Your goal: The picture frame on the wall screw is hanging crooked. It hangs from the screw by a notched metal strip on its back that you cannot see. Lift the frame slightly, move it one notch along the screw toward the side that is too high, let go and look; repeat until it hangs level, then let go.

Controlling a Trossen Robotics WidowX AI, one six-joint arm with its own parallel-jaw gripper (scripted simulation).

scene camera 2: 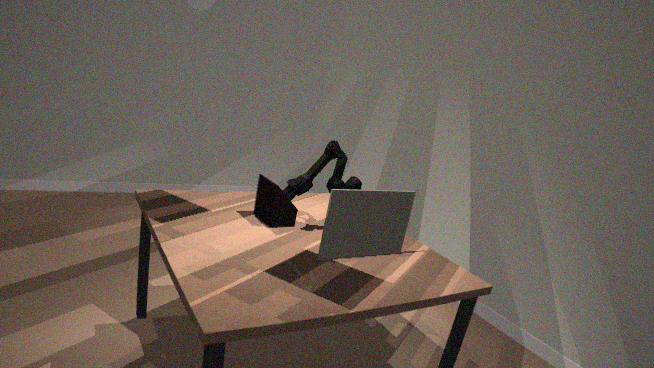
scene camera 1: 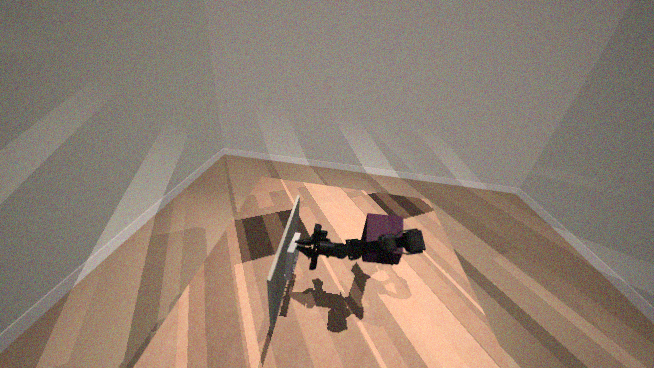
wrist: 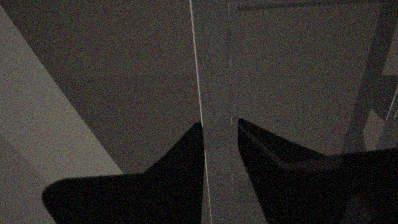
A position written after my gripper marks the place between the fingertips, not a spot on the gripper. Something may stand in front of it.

I see my gripper [scene camera 1: 294, 244], a picture frame [wrist: 316, 80] and a grey wall panel [scene camera 1: 276, 284].
My gripper shows as well in the wrist view [wrist: 218, 127]. Scene camera 2 misses the picture frame, which is hidden by the grey wall panel.
